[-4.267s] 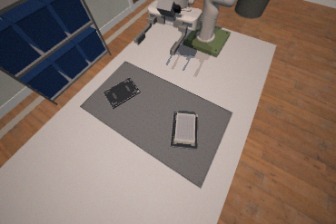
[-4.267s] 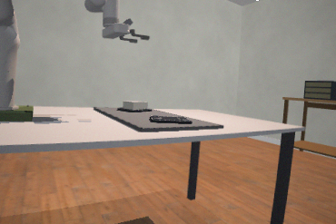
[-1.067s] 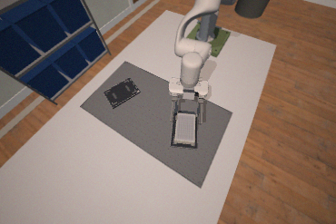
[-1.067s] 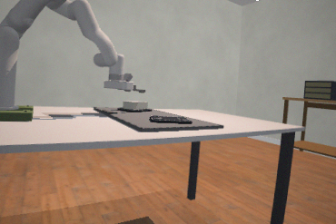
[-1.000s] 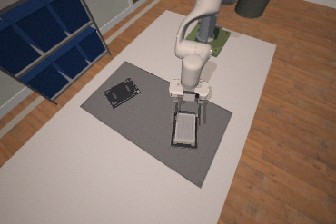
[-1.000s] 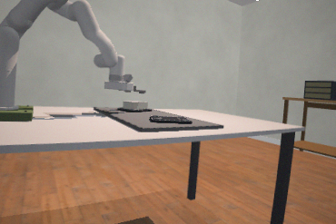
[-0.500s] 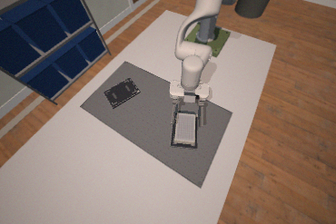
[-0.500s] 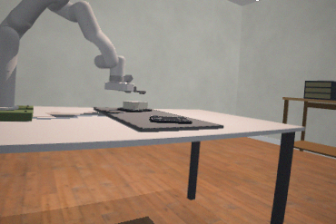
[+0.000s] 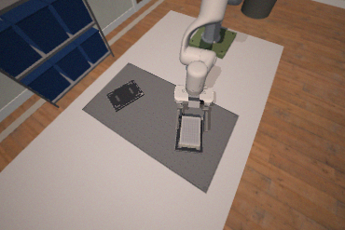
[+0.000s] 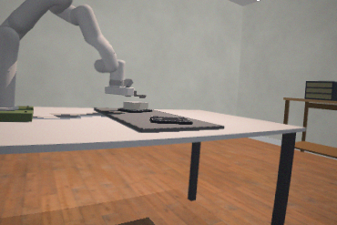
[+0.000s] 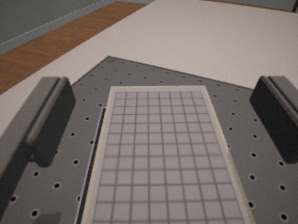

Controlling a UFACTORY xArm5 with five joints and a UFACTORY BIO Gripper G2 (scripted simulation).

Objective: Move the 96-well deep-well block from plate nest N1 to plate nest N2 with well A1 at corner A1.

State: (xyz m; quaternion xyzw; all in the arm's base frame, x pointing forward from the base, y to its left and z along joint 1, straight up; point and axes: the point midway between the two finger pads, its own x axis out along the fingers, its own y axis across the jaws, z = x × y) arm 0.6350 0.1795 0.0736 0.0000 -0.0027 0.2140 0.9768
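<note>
My gripper is now 6 cm above the white 96-well deep-well block and 1 cm short of it. Round my hand: grey perforated mat 18 cm to the right, 10 cm below, 1 cm behind.
</note>
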